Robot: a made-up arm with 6 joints. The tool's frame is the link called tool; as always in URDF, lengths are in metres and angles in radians. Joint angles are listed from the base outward.
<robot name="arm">
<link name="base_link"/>
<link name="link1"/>
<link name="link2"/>
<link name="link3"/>
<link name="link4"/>
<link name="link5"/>
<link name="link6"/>
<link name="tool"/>
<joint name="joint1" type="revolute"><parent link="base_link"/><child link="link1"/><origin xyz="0.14 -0.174 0.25" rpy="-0.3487 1.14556 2.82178"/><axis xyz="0 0 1"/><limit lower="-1.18" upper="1"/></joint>
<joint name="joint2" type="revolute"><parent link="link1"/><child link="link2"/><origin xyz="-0.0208 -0.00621 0.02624" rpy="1.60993 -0.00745 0.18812"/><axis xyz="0 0 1"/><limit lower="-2.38" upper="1.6"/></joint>
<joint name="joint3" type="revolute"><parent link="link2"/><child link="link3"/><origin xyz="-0.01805 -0.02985 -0.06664" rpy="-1.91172 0.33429 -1.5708"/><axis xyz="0 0 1"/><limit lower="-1.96" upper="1.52"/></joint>
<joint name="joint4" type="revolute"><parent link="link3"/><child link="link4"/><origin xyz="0.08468 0.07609 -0.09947" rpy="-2.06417 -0.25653 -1.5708"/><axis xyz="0 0 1"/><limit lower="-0.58" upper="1.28"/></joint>
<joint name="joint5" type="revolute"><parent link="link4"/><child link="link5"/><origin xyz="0.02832 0.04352 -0.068" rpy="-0.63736 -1.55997 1.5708"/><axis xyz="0 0 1"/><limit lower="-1.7" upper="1.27"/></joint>
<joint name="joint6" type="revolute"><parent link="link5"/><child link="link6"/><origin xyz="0.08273 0.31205 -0.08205" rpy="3.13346 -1.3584 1.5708"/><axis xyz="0 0 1"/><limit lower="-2.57" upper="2.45"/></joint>
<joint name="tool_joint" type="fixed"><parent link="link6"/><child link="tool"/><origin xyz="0.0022 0.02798 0.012" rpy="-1.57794 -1.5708 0"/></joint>
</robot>
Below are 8 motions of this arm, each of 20 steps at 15 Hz.
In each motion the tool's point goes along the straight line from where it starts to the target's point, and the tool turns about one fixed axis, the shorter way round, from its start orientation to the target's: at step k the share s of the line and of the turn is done. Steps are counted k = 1, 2, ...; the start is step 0. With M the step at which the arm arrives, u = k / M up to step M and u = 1 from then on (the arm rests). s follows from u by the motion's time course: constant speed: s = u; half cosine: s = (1 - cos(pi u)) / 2; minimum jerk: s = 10 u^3 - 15 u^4 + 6 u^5.
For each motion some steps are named. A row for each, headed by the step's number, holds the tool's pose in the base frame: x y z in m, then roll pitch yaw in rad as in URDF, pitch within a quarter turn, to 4 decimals.
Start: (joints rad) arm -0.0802 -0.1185 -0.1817 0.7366 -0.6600 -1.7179
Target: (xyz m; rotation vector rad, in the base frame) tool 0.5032 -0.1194 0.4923 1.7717 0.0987 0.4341
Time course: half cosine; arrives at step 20
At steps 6, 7, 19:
6: 0.4748 -0.3549 0.5631 2.4687 -0.6167 -0.4395
7: 0.4772 -0.3350 0.5571 2.3931 -0.6058 -0.3609
19: 0.5030 -0.1212 0.4928 1.7635 -0.2433 0.3049

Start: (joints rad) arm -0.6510 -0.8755 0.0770 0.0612 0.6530 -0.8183
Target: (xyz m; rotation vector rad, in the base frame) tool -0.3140 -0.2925 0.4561 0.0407 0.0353 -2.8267
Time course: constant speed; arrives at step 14
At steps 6, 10, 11, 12, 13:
6: -0.2853 -0.3053 0.4559 -0.9435 0.0437 3.1160
10: -0.2996 -0.2989 0.4560 -0.4811 0.0778 -2.9959
11: -0.3032 -0.2973 0.4560 -0.3651 0.0737 -2.9521
12: -0.3068 -0.2957 0.4560 -0.2494 0.0646 -2.9090
13: -0.3104 -0.2941 0.4561 -0.1343 0.0506 -2.8673

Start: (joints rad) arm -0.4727 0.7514 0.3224 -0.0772 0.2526 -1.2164
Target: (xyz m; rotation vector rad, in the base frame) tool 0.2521 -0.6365 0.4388 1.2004 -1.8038 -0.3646
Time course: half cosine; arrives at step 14
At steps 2, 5, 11, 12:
2: 0.4393 -0.3751 0.5282 2.0138 -1.0746 -0.4334
5: 0.3933 -0.4393 0.5062 2.1974 -0.9700 -0.8503
11: 0.2736 -0.6065 0.4491 2.2804 -0.6123 -1.5934
12: 0.2619 -0.6229 0.4435 2.2701 -0.5772 -1.6538

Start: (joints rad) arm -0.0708 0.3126 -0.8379 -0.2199 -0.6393 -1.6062
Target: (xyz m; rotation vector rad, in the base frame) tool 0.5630 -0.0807 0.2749 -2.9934 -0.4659 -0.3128
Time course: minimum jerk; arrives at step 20
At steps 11, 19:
11: 0.5544 -0.0876 0.3343 2.8034 -0.3402 0.2794
19: 0.5630 -0.0807 0.2751 -3.0783 -0.2182 0.3016

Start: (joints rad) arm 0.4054 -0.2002 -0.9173 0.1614 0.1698 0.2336
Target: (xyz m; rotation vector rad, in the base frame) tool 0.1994 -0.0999 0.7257 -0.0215 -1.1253 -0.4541
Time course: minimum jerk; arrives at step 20
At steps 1, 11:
1: 0.3721 -0.1033 0.7184 -1.7899 -1.2881 -0.2925
11: 0.2697 -0.1013 0.7227 -0.2612 -1.1920 -0.7925

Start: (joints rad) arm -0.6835 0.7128 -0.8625 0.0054 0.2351 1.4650
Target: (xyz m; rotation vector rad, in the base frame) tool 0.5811 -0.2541 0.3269 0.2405 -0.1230 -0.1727
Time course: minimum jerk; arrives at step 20
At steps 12, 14, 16, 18, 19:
12: 0.5602 -0.3242 0.3126 0.0721 -0.0616 -0.4187
14: 0.5704 -0.2901 0.3196 0.1600 -0.0753 -0.3050
16: 0.5773 -0.2669 0.3243 0.2189 -0.0903 -0.2283
18: 0.5805 -0.2560 0.3265 0.2461 -0.0989 -0.1926
19: 0.5810 -0.2544 0.3268 0.2502 -0.1003 -0.1873

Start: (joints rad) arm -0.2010 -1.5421 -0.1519 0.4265 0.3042 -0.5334
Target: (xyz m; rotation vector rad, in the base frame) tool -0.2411 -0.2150 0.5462 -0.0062 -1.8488 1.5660
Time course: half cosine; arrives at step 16
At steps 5, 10, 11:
5: -0.2854 -0.3993 0.4123 -0.9523 0.1648 -2.9407
10: -0.2587 -0.2882 0.4931 -1.3917 -0.1980 2.8650
11: -0.2537 -0.2677 0.5080 -1.4546 -0.2842 2.7930

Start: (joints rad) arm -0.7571 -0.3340 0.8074 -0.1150 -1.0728 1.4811
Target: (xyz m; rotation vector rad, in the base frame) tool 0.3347 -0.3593 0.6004 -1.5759 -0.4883 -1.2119
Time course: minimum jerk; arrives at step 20
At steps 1, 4, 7, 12, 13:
1: 0.2985 -0.5676 0.4720 -1.2373 -0.5934 -1.1923
4: 0.3005 -0.5558 0.4793 -1.2377 -0.6219 -1.1667
7: 0.3070 -0.5188 0.5020 -1.2451 -0.7106 -1.0830
12: 0.3232 -0.4255 0.5596 -1.3217 -0.9285 -0.8262
13: 0.3262 -0.4083 0.5702 -1.3489 -0.9666 -0.7675

